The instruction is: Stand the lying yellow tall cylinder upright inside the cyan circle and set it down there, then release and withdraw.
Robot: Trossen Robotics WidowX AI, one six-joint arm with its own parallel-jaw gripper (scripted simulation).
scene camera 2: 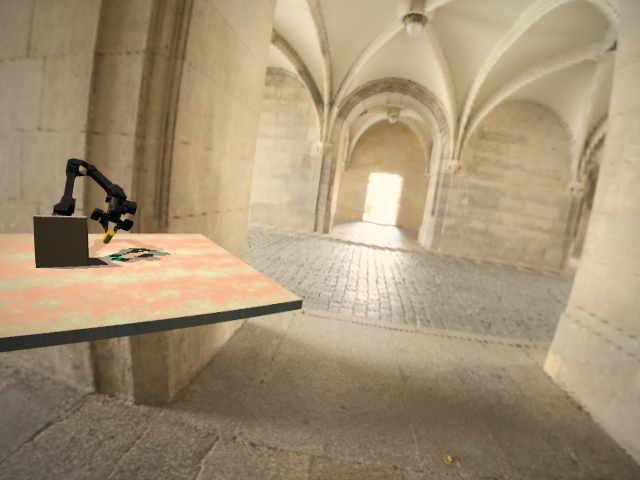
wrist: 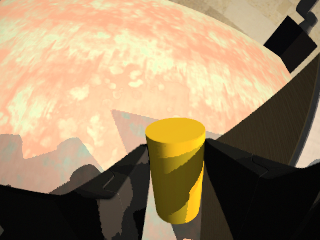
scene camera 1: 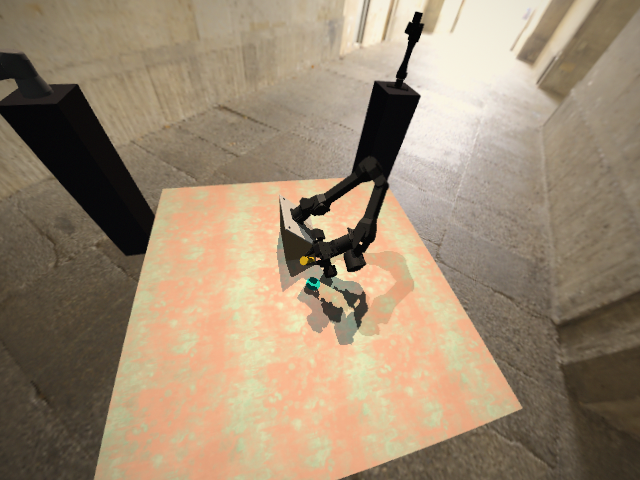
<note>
The gripper holds a yellow tall cylinder.
The gripper shows as well in the wrist view.
</note>
